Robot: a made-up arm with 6 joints.
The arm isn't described. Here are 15 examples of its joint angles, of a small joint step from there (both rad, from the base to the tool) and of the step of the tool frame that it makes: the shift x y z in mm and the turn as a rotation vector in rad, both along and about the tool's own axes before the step.
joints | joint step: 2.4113 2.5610 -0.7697 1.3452 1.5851 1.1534 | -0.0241 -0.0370 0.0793 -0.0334 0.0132 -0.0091
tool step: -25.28 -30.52 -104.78 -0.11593 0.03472 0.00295
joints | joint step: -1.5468 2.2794 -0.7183 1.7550 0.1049 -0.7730 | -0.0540 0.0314 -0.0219 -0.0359 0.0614 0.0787
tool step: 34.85 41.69 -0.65 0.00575 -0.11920 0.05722
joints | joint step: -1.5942 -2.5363 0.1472 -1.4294 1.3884 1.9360 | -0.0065 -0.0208 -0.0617 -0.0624 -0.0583 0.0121
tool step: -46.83 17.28 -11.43 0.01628 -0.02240 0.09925
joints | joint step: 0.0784 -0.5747 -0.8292 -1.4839 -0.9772 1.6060 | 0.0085 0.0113 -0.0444 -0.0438 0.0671 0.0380
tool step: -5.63 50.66 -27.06 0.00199 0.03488 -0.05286
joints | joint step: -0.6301 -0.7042 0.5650 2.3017 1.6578 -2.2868 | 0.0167 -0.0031 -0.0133 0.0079 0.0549 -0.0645
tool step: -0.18 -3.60 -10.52 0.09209 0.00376 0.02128
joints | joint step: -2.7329 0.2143 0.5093 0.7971 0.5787 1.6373 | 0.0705 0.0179 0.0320 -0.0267 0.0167 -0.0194
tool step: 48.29 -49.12 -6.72 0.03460 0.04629 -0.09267
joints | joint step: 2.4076 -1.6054 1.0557 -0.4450 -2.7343 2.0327 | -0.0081 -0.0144 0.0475 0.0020 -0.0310 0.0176
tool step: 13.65 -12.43 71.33 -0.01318 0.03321 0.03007
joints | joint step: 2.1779 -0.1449 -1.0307 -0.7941 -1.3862 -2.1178 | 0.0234 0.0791 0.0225 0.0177 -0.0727 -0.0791
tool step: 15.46 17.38 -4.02 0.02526 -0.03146 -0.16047
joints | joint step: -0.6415 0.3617 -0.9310 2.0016 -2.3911 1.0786 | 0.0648 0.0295 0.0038 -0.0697 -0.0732 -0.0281
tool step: -29.19 9.60 16.78 0.03471 0.00363 0.03535
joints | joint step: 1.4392 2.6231 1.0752 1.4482 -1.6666 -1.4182 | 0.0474 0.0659 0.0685 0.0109 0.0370 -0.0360
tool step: -32.97 26.26 1.28 0.03371 -0.06632 -0.03379
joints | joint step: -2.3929 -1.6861 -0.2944 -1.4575 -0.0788 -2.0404 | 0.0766 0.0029 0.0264 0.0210 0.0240 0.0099
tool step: -1.23 18.36 -15.34 0.04496 0.02816 -0.00588
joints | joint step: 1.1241 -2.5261 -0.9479 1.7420 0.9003 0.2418 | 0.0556 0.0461 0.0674 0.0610 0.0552 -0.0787
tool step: -35.18 -3.35 -27.01 0.02969 -0.02526 -0.06717
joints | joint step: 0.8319 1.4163 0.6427 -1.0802 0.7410 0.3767 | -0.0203 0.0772 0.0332 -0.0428 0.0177 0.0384
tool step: -47.13 -12.78 -62.44 -0.05057 0.05438 -0.02466
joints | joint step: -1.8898 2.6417 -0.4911 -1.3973 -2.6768 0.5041 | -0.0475 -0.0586 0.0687 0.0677 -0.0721 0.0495
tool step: 55.59 54.33 101.76 -0.03597 0.17110 0.04793
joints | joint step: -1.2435 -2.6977 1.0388 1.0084 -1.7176 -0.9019 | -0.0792 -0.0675 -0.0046 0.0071 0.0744 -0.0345
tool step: -100.02 -54.44 20.72 0.09392 -0.13967 0.04575
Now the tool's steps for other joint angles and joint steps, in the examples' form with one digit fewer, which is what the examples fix.
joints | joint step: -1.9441 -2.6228 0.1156 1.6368 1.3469 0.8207 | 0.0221 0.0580 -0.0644 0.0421 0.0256 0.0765
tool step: 64.6 79.4 104.3 0.0291 -0.0566 -0.0304
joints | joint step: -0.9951 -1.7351 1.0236 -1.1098 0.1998 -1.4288 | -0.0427 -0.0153 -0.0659 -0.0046 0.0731 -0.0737
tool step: -39.8 -58.5 -22.3 0.0460 -0.0257 -0.0331
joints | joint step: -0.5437 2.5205 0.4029 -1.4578 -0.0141 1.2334 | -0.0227 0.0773 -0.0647 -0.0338 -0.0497 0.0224
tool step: -82.8 79.7 -110.9 0.0838 0.1122 0.0807
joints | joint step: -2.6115 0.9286 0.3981 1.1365 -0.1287 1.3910 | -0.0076 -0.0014 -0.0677 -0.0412 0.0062 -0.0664
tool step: 53.4 20.5 48.3 0.0930 -0.0629 -0.0540
